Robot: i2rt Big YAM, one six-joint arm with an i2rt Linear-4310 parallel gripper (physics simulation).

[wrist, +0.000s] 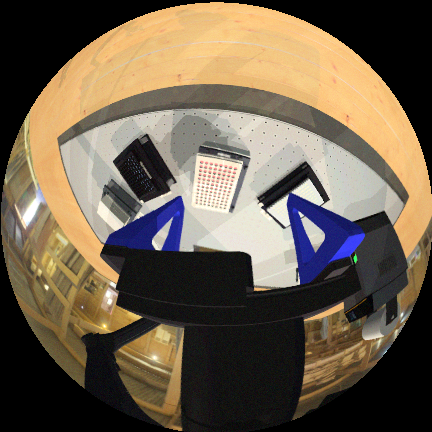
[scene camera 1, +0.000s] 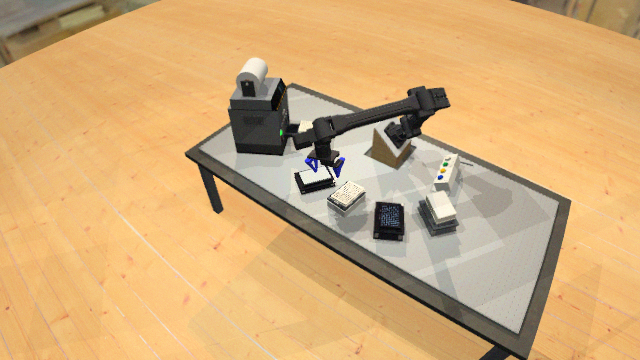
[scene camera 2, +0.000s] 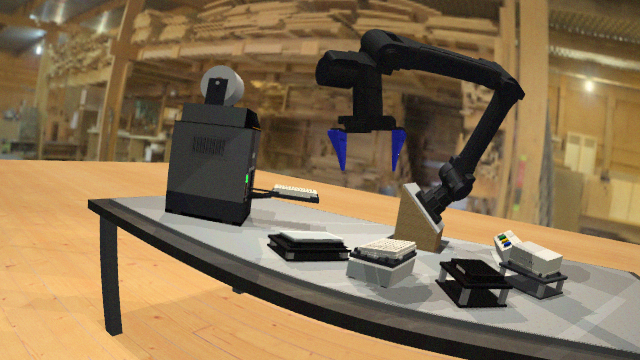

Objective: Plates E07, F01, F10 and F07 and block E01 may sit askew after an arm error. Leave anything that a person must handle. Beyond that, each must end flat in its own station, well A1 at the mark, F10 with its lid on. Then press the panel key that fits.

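My open, empty gripper [scene camera 1: 326, 173] [scene camera 2: 368, 171] [wrist: 235, 197] points down, high above the stations. A white-topped plate [scene camera 1: 316, 175] [scene camera 2: 310, 236] [wrist: 282, 212] lies on a low black station. A cream plate with reddish wells [scene camera 1: 348, 194] [scene camera 2: 385, 246] [wrist: 217, 182] lies on a light grey station [scene camera 2: 380, 274]. A black plate [scene camera 1: 389, 216] [scene camera 2: 477, 271] [wrist: 132, 170] is on a black stand. A white block-like piece [scene camera 1: 441, 206] [scene camera 2: 536, 257] [wrist: 112, 210] is on a grey stand. Labels, A1 marks and small tilts are too small to tell.
A dark machine [scene camera 1: 260, 127] [scene camera 2: 210, 162] [wrist: 382, 250] with a green light holds a cream plate [scene camera 1: 305, 125] [scene camera 2: 295, 190] on its side tray. The button panel [scene camera 1: 446, 172] [scene camera 2: 506, 241] stands behind the white piece. The arm's wooden wedge base [scene camera 1: 387, 151] [scene camera 2: 415, 225] stands behind the stations.
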